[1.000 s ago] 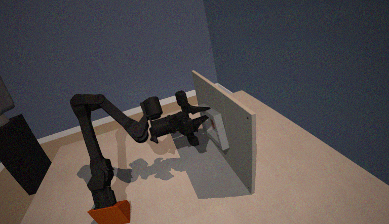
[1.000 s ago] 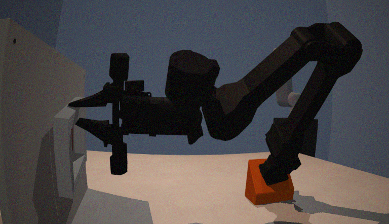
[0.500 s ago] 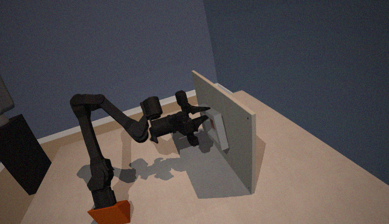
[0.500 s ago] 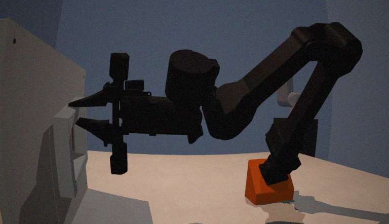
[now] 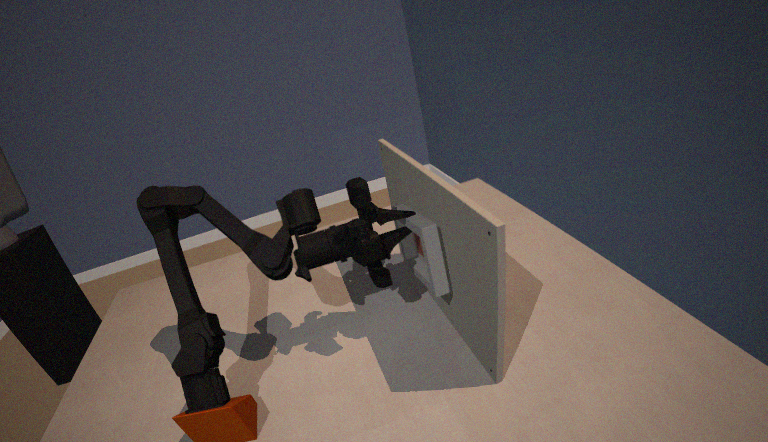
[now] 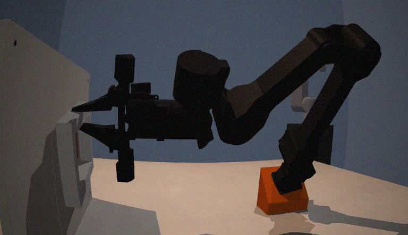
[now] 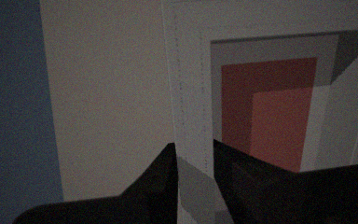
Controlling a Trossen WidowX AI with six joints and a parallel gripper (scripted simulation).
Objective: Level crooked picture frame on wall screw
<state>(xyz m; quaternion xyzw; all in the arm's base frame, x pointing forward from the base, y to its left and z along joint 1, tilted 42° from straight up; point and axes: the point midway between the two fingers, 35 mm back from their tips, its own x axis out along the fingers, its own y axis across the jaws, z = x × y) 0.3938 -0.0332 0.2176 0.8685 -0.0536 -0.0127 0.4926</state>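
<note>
Right now the picture frame is 50 mm below my gripper tip and 10 mm to the right of it. Also, from my gripper tip: grey wall panel (60 mm below, 10 mm to the right, 10 mm ahead).
</note>
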